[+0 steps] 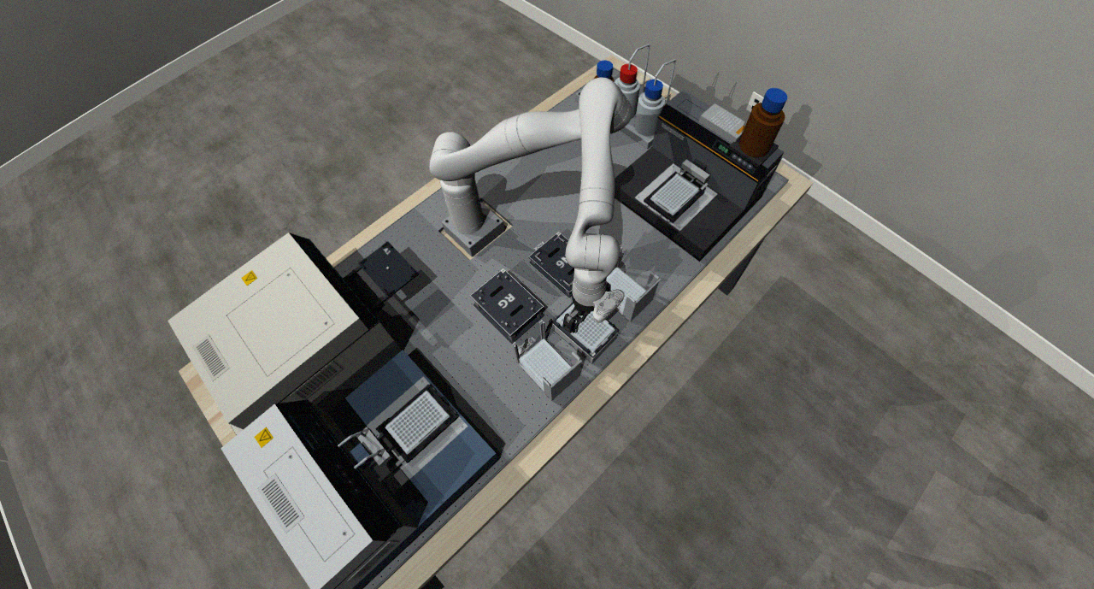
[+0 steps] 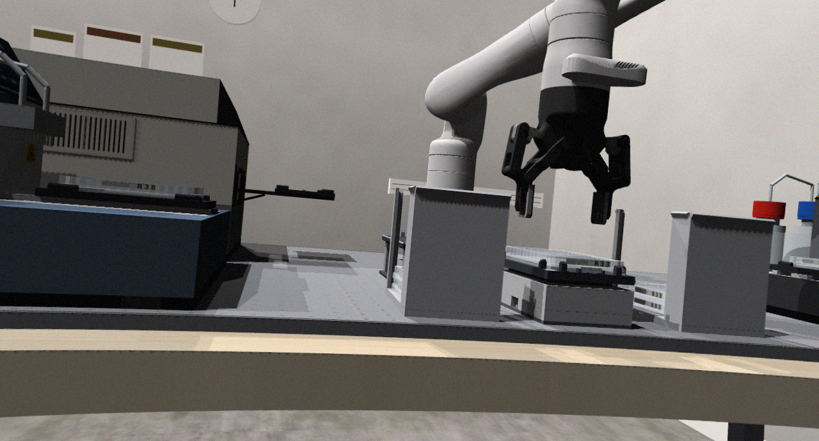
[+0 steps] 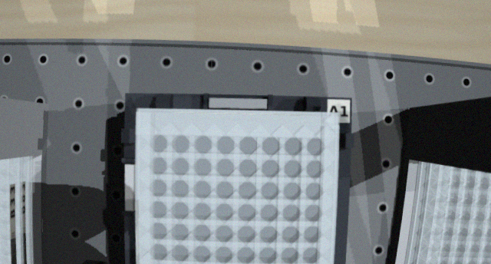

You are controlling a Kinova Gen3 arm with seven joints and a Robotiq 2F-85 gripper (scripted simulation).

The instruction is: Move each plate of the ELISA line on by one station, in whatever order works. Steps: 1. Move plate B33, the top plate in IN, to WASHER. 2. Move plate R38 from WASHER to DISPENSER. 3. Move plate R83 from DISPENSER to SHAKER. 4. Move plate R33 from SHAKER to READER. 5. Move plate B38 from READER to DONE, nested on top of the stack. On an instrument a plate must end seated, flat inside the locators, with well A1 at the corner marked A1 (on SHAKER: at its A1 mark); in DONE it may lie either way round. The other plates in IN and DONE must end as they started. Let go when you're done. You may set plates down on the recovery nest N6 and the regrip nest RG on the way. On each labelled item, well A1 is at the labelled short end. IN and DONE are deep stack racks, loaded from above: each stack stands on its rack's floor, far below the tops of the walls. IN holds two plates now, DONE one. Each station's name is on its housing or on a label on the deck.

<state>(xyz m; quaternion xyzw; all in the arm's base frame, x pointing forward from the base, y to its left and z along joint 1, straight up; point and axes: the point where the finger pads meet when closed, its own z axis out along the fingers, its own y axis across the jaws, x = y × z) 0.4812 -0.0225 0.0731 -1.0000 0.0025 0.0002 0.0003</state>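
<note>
My hand is 5 cm above the plate R33. The rest, counted from my hand: RG nest (20 cm behind, 9 cm to the right, 6 cm below); then plate B38 (14 cm to the right, 9 cm below); then plate B33 (16 cm to the left, 9 cm below).
</note>
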